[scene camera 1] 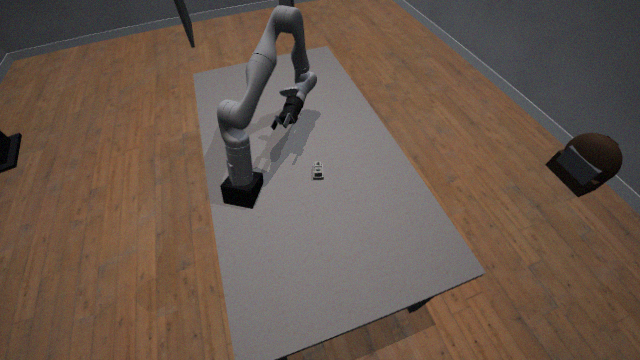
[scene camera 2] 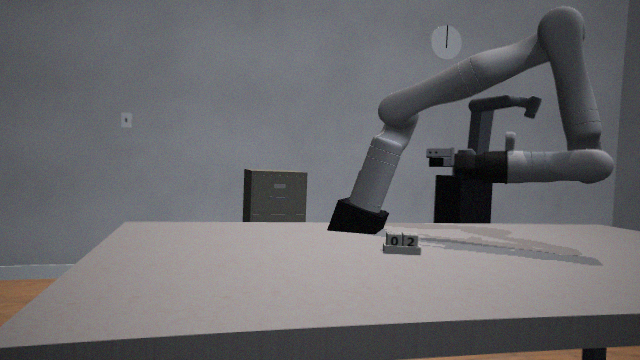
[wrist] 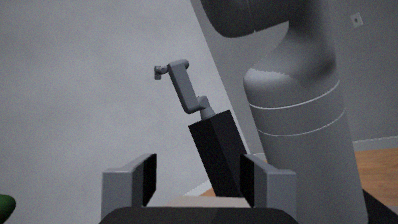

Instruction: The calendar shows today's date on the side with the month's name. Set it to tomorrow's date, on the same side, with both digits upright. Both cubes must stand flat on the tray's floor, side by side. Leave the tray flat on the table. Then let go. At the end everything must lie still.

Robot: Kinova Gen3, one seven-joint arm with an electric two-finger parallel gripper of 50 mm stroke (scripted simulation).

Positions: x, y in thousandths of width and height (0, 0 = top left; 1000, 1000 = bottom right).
Note:
In view: the gripper (scene camera 2: 670, 438).
The gripper is seen too in the wrist view (wrist: 499, 770).

